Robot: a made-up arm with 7 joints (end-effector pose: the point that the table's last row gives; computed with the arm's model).
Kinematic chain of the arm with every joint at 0, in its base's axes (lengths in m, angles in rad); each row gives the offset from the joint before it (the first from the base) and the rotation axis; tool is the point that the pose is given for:
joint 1: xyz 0 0 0.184 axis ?
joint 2: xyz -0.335 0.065 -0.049 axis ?
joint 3: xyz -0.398 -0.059 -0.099 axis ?
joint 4: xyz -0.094 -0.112 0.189 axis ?
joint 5: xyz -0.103 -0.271 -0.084 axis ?
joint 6: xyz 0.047 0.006 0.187 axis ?
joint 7: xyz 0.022 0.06 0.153 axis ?
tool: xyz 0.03 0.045 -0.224
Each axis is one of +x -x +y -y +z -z.
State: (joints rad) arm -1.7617 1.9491 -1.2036 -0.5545 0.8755 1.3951 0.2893
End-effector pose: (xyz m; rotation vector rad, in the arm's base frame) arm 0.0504 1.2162 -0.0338 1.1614 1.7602 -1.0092
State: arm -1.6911 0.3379 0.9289 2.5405 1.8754 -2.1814 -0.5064
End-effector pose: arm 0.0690 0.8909 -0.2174 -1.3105 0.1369 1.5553
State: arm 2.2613 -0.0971 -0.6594 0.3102 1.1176 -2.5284 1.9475
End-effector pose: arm 0.9467 -0.6863 0.3169 0.9018 2.7046 -0.6316
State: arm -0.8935 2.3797 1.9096 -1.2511 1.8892 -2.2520 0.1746
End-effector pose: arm -0.4741 0.4419 -0.4244 -0.5620 1.5786 -0.7564
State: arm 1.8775 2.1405 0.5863 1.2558 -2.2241 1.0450 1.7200
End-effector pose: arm -0.0376 -0.8613 -0.1408 -2.0439 -1.7547 1.3702
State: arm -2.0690 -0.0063 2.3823 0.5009 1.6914 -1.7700 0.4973
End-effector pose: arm 0.3814 0.0667 0.2102 2.0057 -0.4670 -1.7350
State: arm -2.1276 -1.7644 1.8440 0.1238 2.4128 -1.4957 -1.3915
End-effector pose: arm 0.3850 0.0193 0.1722 -0.5178 0.4414 -0.7813
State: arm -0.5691 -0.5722 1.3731 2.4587 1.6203 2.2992 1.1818
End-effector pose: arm -0.9396 0.2093 0.0998 -1.1555 1.1949 0.8180
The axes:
joint 1: +z
joint 2: +x
joint 3: +z
joint 4: +x
joint 5: -z
joint 6: -x
joint 7: -z

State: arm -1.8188 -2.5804 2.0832 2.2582 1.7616 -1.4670 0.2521
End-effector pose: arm 0.1910 0.6322 0.5103 1.3163 -0.2902 1.3334
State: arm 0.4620 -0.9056 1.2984 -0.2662 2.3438 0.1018 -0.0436
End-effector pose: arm -0.2684 -0.1286 0.5678 -0.6596 -0.8128 -0.4223
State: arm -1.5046 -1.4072 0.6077 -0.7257 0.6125 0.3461 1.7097
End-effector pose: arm 0.2838 0.6449 0.5818 -2.6262 -0.7988 -1.1255
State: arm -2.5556 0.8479 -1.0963 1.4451 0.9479 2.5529 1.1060
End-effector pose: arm 1.0548 0.3674 -0.0872 -1.5116 -1.1063 2.1059
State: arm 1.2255 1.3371 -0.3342 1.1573 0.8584 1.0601 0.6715
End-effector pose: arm -0.5539 -0.8044 -0.1810 -0.0859 1.8267 0.3018
